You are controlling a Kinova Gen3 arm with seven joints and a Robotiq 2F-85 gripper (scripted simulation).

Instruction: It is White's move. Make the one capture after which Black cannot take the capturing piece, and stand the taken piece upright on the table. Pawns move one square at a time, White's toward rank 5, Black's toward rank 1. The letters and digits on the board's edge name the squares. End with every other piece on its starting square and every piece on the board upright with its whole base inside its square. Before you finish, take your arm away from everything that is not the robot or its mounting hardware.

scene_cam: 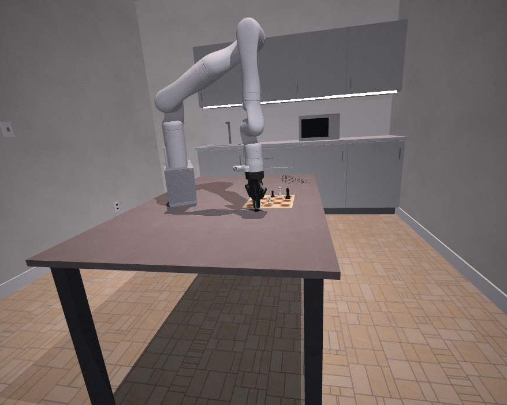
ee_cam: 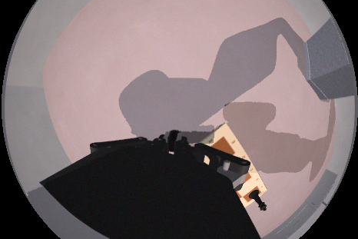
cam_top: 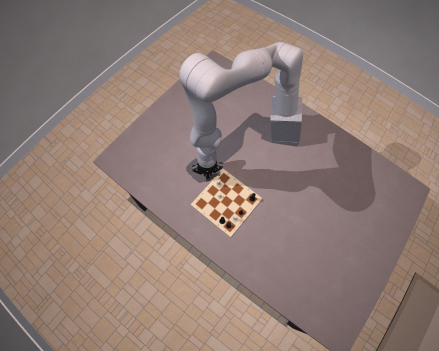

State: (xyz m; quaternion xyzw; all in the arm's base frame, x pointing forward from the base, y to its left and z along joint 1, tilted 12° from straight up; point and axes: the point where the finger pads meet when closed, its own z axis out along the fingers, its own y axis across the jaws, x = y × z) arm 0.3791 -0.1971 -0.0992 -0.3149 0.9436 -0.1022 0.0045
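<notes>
Now: hand 60 mm short of the chessboard, 130 mm to the right of it and 30 mm above it. From my hand the other things lie so: black pawn (80 mm ahead, 210 mm to the left, 10 mm below).
</notes>
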